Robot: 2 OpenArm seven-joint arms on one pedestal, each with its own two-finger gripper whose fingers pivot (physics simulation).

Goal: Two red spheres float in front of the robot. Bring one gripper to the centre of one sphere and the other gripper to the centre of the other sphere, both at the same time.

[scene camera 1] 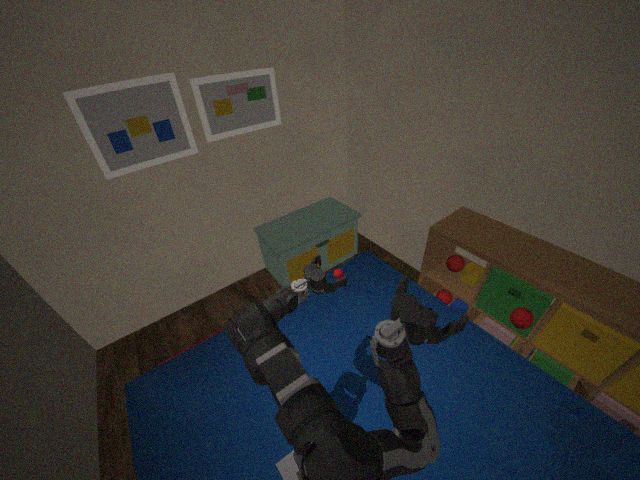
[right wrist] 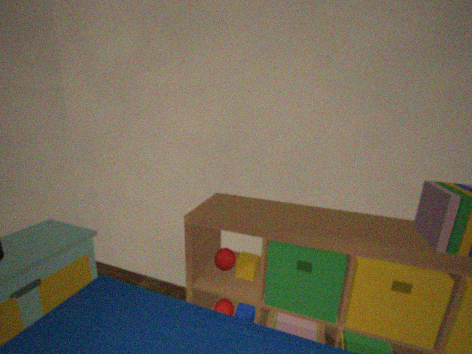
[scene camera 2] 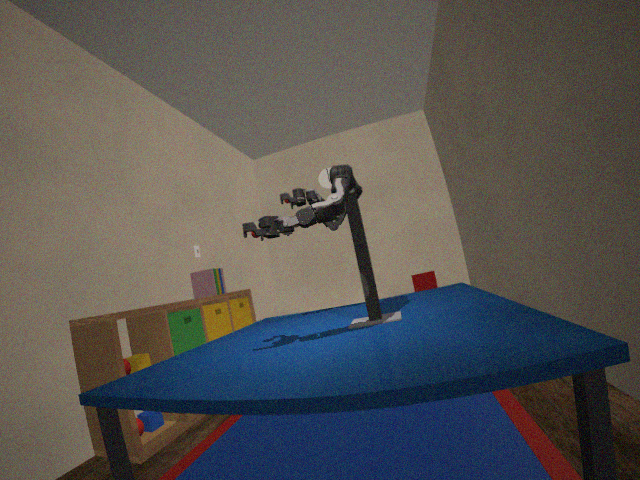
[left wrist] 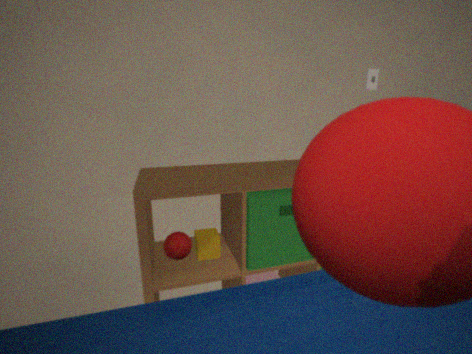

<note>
I see my left gripper (scene camera 1: 333, 269), my right gripper (scene camera 1: 433, 301) and a dark pedestal (scene camera 2: 353, 212).
The dark pedestal shows as well in scene camera 1 (scene camera 1: 282, 369).
</note>
